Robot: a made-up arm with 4 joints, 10 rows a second.
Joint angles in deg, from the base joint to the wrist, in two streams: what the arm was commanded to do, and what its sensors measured. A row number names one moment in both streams.
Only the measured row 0 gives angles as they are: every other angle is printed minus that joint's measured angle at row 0.
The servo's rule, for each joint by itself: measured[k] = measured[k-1] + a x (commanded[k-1-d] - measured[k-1]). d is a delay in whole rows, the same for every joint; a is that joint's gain. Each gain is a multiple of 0.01, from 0.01 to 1. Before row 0 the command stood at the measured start. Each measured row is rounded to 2 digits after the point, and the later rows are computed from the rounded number. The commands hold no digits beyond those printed.
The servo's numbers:
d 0
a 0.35 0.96 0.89 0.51
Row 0, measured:
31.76, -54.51, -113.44, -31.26
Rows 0 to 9, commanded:
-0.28, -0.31, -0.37, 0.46
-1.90, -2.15, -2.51, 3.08
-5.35, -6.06, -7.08, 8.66
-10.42, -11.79, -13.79, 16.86
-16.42, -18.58, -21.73, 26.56
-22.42, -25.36, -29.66, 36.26
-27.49, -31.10, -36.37, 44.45
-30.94, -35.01, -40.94, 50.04
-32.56, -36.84, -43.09, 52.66
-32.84, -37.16, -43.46, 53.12
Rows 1 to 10, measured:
-0.10, -0.30, -0.33, 0.23
-0.73, -2.08, -2.27, 1.68
-2.35, -5.90, -6.55, 5.24
-5.17, -11.55, -12.99, 11.17
-9.11, -18.30, -20.77, 19.02
-13.77, -25.08, -28.68, 27.81
-18.57, -30.86, -35.52, 36.30
-22.90, -34.84, -40.34, 43.31
-26.28, -36.76, -42.79, 48.08
-28.58, -37.14, -43.39, 50.65

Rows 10 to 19, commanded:
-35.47, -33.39, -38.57, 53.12
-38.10, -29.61, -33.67, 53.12
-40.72, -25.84, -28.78, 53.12
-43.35, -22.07, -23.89, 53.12
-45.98, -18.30, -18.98, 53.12
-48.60, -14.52, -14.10, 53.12
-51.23, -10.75, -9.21, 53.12
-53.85, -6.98, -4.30, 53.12
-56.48, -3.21, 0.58, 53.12
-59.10, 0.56, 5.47, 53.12
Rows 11 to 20, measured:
-30.99, -33.54, -39.10, 51.91
-33.48, -29.77, -34.27, 52.53
-36.01, -26.00, -29.38, 52.83
-38.58, -22.23, -24.49, 52.98
-41.17, -18.46, -19.59, 53.05
-43.77, -14.68, -14.70, 53.09
-46.38, -10.91, -9.81, 53.11
-48.99, -7.14, -4.91, 53.12
-51.61, -3.37, -0.02, 53.12
-54.23, 0.40, 4.87, 53.12

